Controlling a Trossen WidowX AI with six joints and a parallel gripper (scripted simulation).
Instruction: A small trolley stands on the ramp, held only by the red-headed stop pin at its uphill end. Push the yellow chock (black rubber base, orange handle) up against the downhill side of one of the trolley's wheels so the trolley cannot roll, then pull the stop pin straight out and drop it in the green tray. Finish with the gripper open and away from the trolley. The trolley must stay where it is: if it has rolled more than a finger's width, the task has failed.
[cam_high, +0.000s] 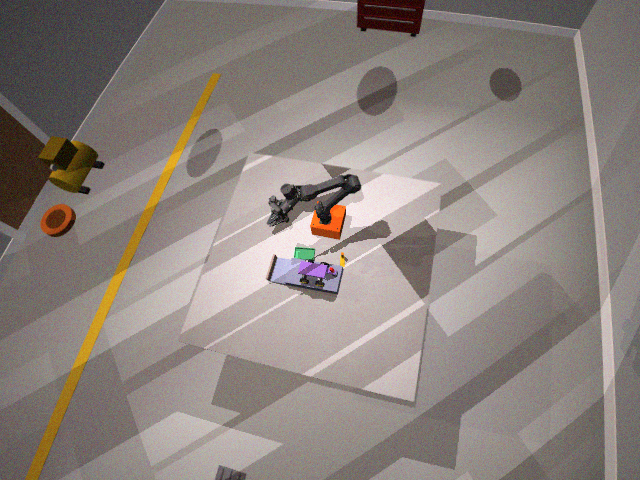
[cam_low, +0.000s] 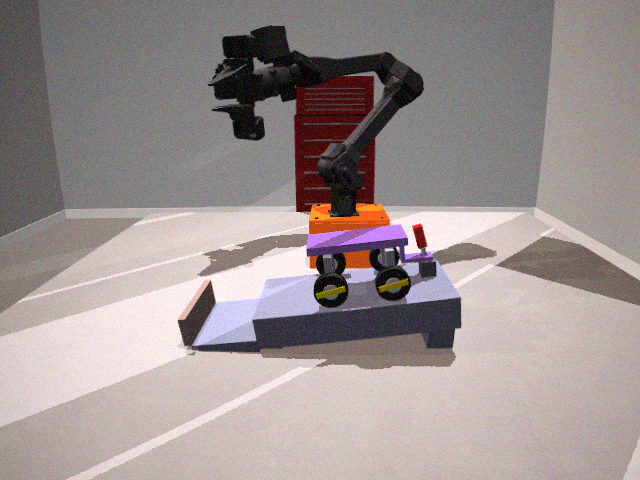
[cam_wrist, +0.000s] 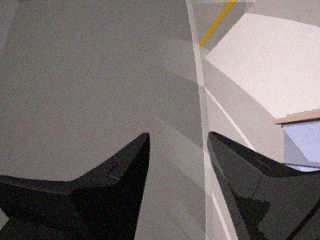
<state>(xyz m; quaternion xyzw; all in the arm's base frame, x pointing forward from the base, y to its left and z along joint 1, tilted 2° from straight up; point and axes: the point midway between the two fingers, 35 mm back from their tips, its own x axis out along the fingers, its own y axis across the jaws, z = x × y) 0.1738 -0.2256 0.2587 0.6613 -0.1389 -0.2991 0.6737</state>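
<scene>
Right now the yellow chock is 37 cm to the left of my gripper tip, 34 cm below it and 1 cm ahead of it. Also, from my gripper tip: purple trolley 25 cm below, 23 cm to the left, 14 cm ahead; then green tray 37 cm below, 14 cm to the left; then brown stop board 34 cm below, 11 cm ahead, 3 cm to the right.
</scene>
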